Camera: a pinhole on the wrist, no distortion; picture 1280 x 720 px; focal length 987.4 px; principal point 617.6 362.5 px. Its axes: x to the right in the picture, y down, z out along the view. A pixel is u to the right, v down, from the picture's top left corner.
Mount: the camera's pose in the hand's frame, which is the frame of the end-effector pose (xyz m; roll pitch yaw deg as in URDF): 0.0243 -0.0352 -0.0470 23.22 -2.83 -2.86
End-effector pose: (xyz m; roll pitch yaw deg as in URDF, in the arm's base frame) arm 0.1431 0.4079 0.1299 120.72 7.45 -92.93
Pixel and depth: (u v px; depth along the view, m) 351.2 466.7 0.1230
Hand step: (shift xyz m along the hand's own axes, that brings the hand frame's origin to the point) -0.0165 -0.0698 0.0694
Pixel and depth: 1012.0 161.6 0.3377
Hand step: 0.1351 -0.2373 0.2426
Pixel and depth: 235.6 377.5 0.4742
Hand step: -0.1893 -0.2051 0.3820
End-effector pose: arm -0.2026 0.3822 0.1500 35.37 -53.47 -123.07
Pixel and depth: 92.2 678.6 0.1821
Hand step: -0.0827 -0.0481 0.1383
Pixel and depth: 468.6 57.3 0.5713
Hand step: -0.1035 -0.4168 0.4036
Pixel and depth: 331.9 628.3 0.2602
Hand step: -0.0659 -0.0690 0.2157
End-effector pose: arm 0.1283 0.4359 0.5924 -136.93 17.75 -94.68
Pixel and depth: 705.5 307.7 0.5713
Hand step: 0.0371 -0.2905 0.4674
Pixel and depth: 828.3 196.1 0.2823
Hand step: 0.0648 -0.1924 0.1964
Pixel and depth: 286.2 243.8 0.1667
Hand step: -0.0429 -0.1161 0.0954
